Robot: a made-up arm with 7 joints.
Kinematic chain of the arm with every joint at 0, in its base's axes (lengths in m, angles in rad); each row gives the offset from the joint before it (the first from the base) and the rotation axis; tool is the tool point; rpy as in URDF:
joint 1: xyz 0.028 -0.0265 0.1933 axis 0 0.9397 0.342
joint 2: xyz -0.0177 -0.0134 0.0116 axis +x
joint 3: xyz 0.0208 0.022 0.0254 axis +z
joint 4: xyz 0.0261 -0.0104 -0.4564 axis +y
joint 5: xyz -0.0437 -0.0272 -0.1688 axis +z
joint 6: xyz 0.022 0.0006 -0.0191 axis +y
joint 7: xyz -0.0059 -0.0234 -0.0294 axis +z
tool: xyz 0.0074 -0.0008 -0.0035 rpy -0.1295 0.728 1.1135
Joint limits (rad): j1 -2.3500..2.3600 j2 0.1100..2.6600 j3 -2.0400..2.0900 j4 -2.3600..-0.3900 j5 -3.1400..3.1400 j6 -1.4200..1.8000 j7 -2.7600..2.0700
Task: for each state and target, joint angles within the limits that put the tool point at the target. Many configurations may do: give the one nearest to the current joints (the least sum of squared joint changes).
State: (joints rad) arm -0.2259 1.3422 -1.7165 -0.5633 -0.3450 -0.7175 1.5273
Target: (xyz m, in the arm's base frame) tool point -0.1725 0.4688 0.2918
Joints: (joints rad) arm 0.3818 1.8903 -2.0400 -1.2137 -0.3437 -0.8645 1.4942
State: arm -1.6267 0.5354 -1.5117 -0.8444 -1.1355 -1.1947 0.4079
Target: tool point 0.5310 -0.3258 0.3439
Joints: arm -2.1187 0.2159 -1.3364 -0.8376 -1.1566 -1.1332 0.4110
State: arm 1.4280 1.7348 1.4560 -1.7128 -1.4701 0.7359 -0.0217
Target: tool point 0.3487 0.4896 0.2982
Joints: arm 1.5678 2.0851 1.4064 -1.1951 -1.4726 0.6422 -0.0465
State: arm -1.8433 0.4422 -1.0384 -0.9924 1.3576 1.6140 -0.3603
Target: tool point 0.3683 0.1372 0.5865
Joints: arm -2.1401 1.1810 -0.8580 -1.0734 1.3990 1.6712 -0.3688
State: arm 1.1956 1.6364 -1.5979 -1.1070 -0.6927 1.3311 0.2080
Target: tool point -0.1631 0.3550 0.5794
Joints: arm 2.0177 1.6127 -2.0393 -1.1999 -0.6378 1.2575 0.1896
